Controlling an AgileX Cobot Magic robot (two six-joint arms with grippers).
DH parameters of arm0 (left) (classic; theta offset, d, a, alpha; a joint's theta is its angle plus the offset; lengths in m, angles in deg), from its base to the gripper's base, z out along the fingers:
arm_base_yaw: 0 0.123 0 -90
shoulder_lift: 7.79 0 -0.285 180
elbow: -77.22 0 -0.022 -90
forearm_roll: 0 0.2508 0 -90
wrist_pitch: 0 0 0.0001 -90
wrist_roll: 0 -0.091 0 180
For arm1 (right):
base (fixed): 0 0 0 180
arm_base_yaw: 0 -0.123 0 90
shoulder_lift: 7.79 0 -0.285 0
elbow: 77.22 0 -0.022 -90
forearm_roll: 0 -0.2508 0 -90
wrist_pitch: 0 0 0.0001 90
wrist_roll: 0 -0.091 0 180
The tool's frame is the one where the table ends.
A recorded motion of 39 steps. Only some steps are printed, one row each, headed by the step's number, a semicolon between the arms.
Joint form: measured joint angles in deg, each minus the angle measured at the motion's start. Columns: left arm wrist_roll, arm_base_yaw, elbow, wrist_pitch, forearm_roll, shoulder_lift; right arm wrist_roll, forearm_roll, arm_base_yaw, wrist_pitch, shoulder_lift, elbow.
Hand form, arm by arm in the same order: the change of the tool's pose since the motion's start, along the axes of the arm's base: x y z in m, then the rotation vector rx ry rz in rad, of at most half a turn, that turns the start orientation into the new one. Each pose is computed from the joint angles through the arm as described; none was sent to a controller.
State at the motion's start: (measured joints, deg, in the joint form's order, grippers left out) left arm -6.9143 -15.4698 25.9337 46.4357 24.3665 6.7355; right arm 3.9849 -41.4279 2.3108 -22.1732 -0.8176 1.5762
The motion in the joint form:
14: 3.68 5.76 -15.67 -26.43 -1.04 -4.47; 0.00 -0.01 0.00 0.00 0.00 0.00
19: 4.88 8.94 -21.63 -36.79 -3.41 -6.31; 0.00 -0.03 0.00 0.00 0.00 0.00
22: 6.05 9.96 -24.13 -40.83 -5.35 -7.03; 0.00 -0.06 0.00 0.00 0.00 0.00
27: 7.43 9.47 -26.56 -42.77 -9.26 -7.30; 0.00 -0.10 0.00 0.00 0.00 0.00
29: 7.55 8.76 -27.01 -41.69 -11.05 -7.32; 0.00 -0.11 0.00 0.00 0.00 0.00
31: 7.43 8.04 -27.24 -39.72 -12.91 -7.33; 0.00 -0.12 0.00 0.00 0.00 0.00
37: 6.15 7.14 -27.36 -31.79 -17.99 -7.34; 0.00 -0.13 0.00 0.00 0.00 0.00
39: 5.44 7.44 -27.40 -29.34 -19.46 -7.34; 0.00 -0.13 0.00 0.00 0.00 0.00
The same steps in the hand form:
14: 0.0179 -0.0154 -0.0463 -0.0711 -0.2310 -0.0679; 0.0000 0.0000 0.0000 0.0002 0.0000 0.0000
19: 0.0215 -0.0200 -0.0643 -0.1318 -0.3222 -0.0822; 0.0000 0.0000 0.0000 0.0005 0.0000 0.0000
22: 0.0226 -0.0217 -0.0724 -0.1860 -0.3545 -0.0866; 0.0000 0.0000 0.0000 0.0010 0.0000 0.0001
27: 0.0241 -0.0237 -0.0837 -0.2801 -0.3424 -0.0952; 0.0000 0.0000 0.0000 0.0017 -0.0001 0.0001
29: 0.0244 -0.0243 -0.0881 -0.3133 -0.3136 -0.0961; 0.0000 0.0000 0.0000 0.0019 -0.0001 0.0001
31: 0.0244 -0.0246 -0.0925 -0.3418 -0.2732 -0.0931; 0.0000 0.0001 0.0000 0.0021 -0.0001 0.0002
37: 0.0230 -0.0249 -0.1058 -0.3948 -0.1292 -0.0643; 0.0000 0.0001 0.0001 0.0023 -0.0001 0.0002
39: 0.0223 -0.0247 -0.1099 -0.4030 -0.0860 -0.0499; 0.0000 0.0001 0.0001 0.0023 -0.0001 0.0002

